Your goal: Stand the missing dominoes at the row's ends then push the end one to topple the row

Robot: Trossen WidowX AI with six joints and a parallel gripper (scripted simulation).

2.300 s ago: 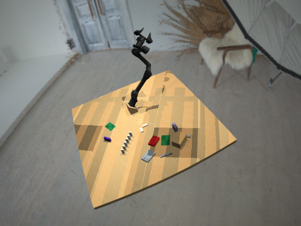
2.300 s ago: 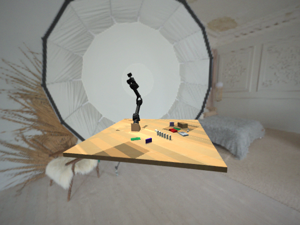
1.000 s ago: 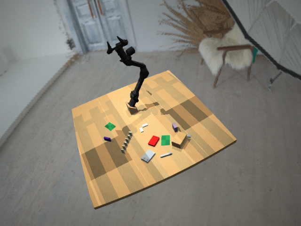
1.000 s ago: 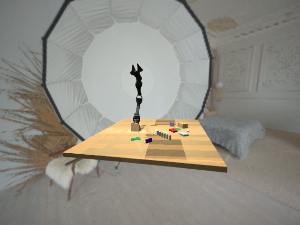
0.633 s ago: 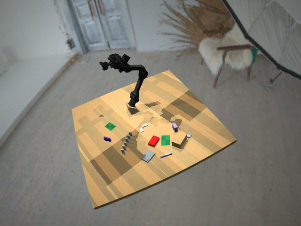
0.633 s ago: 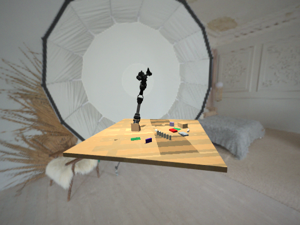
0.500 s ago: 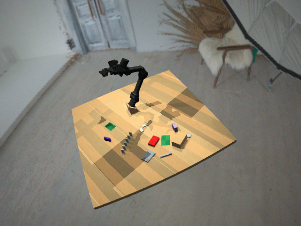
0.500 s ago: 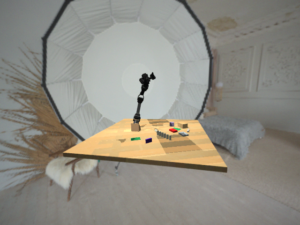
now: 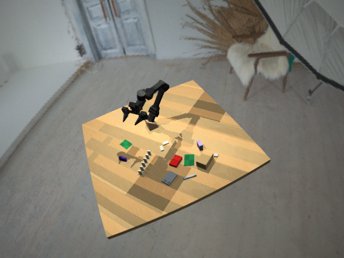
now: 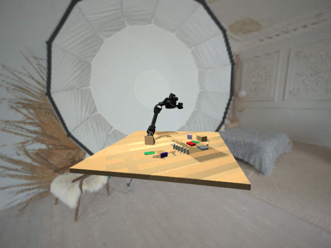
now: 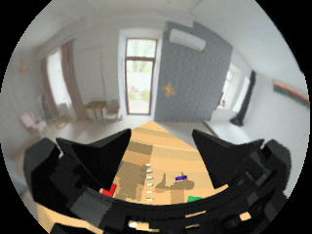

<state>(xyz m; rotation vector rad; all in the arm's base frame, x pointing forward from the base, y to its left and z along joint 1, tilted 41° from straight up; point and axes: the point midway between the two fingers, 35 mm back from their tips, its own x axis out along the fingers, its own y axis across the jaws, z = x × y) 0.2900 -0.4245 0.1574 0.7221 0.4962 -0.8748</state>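
Right now my gripper tip is 420 mm to the right of the lilac block, 400 mm above it and 140 mm short of it. The rest, counted from my gripper tip: red tile: 420 mm below, 200 mm to the left, 130 mm ahead; purple block: 410 mm below, 150 mm behind, 130 mm to the right; grey plate: 420 mm below, 230 mm ahead, 80 mm to the left.
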